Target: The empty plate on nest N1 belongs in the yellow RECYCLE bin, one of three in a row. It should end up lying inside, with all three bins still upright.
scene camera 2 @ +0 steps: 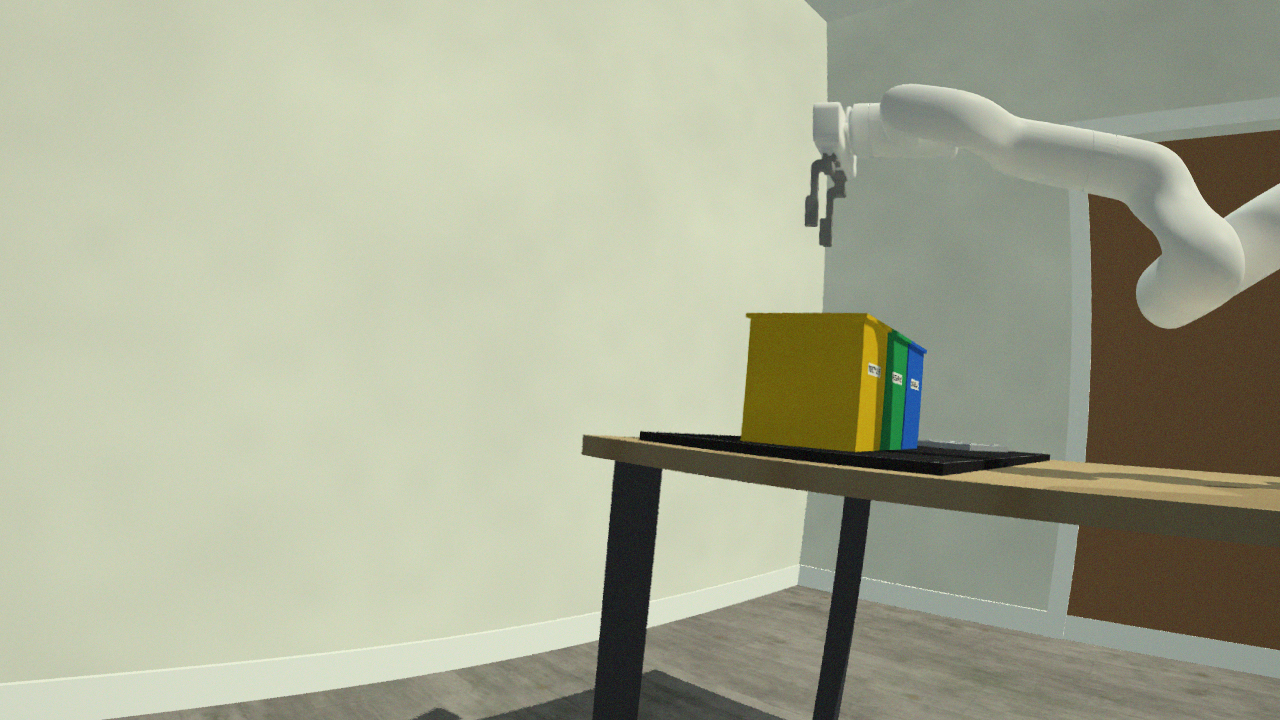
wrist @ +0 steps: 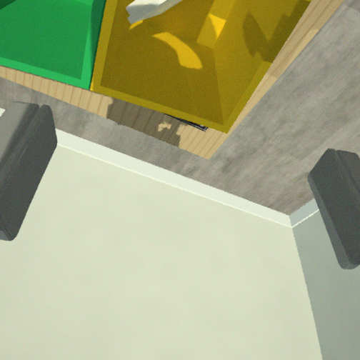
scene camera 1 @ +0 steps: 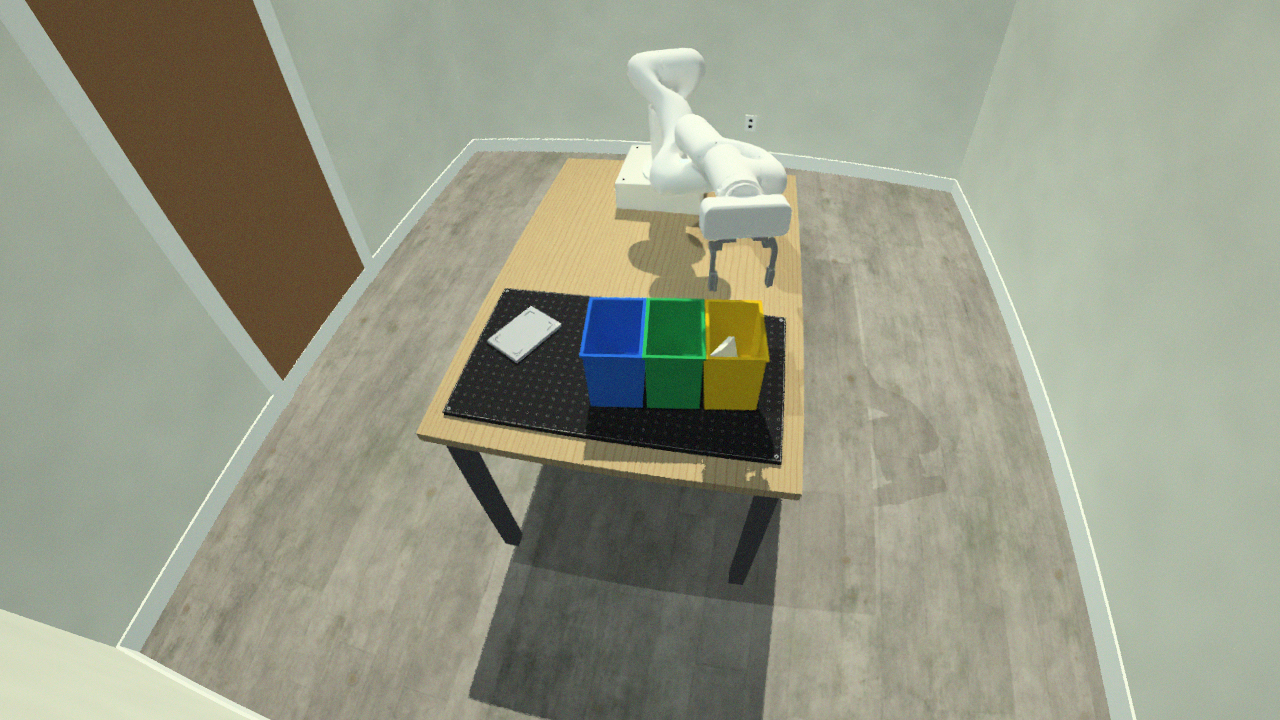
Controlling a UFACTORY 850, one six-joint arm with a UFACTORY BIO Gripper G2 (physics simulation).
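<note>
The plate is inside the yellow bin. A pale corner of it shows tilted, and the rest is hidden by the bin wall or cut off by the view edge. The yellow bin stands upright at the end of the row, beside the upright green bin and blue bin. My gripper is open and empty, well above the bins, on the robot-base side of the yellow bin in the first scene view.
A flat pale nest with corner marks lies on the black perforated board, left of the blue bin in the first scene view. The board rests on the wooden table. The yellow bin stands near the table's right edge.
</note>
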